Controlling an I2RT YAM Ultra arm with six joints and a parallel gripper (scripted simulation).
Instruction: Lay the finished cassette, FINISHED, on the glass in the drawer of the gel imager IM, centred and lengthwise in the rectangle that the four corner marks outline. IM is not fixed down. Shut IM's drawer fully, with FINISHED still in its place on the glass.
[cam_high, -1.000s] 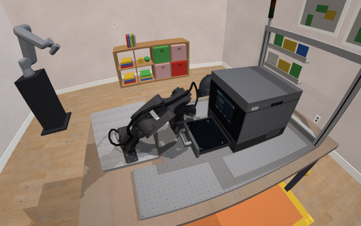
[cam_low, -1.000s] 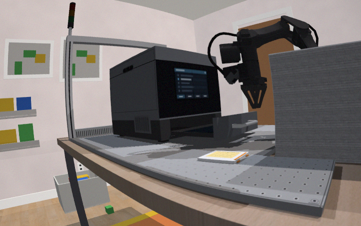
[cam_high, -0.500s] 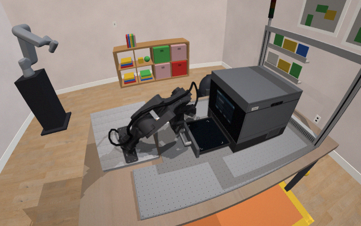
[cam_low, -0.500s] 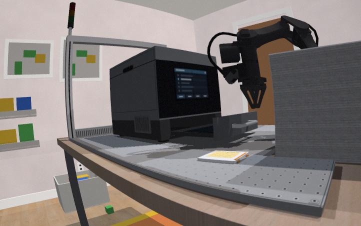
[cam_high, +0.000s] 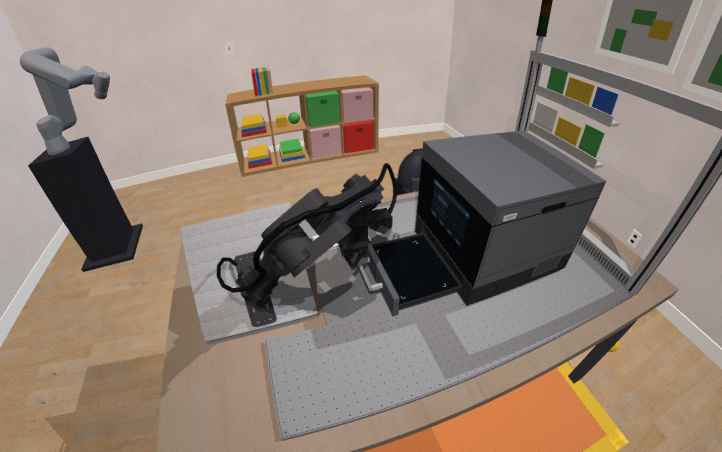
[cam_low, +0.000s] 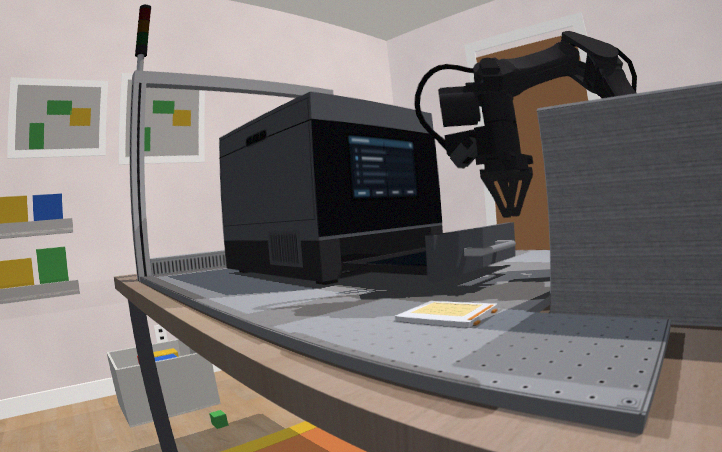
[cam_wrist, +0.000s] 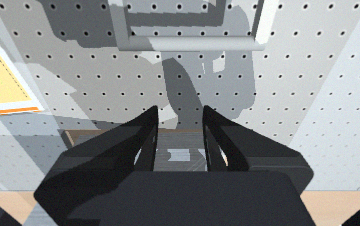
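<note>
The finished cassette lies 1 cm behind my hand, 23 cm to the left of it and 11 cm below it. Also, from my hand: drawer (19 cm ahead, 2 cm to the right, 7 cm below); metal frame post (91 cm ahead, 32 cm to the left, 17 cm above).
</note>
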